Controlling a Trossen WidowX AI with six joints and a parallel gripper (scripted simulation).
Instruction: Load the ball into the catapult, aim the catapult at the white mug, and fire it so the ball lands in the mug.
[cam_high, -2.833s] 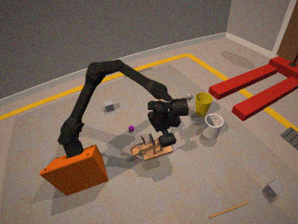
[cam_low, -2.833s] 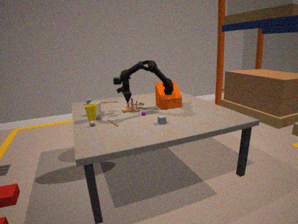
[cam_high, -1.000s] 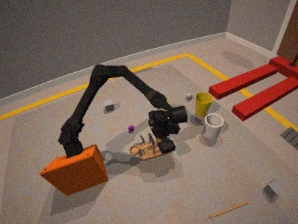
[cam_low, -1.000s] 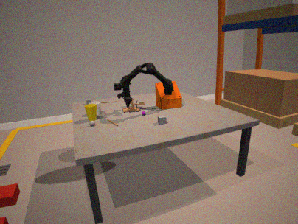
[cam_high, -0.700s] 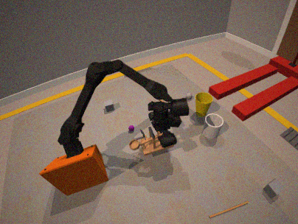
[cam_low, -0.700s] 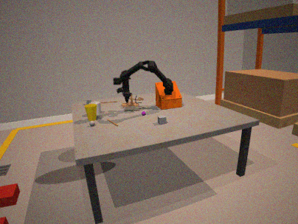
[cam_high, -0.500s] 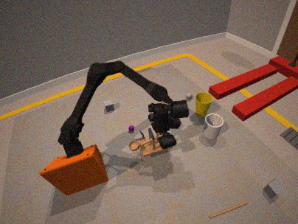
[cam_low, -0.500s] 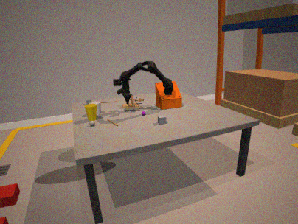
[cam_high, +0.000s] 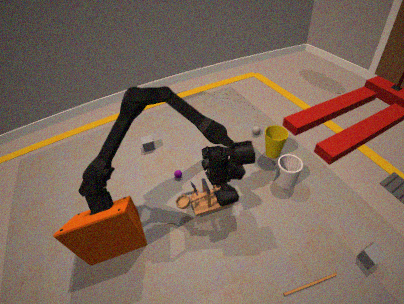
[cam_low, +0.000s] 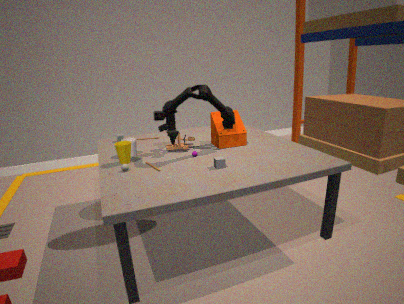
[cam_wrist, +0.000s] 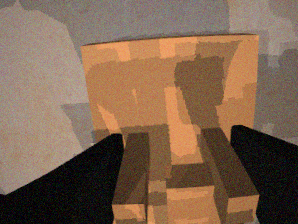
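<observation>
Right now the purple ball is 170 mm to the left of my gripper tip, 110 mm behind it and 30 mm below it. The rest, counted from my gripper tip: wooden catapult 70 mm behind, 20 mm to the left, 20 mm above; then white mug 280 mm ahead, 20 mm below, 10 mm to the right; then yellow cup 310 mm ahead, 140 mm to the left, 20 mm below.
</observation>
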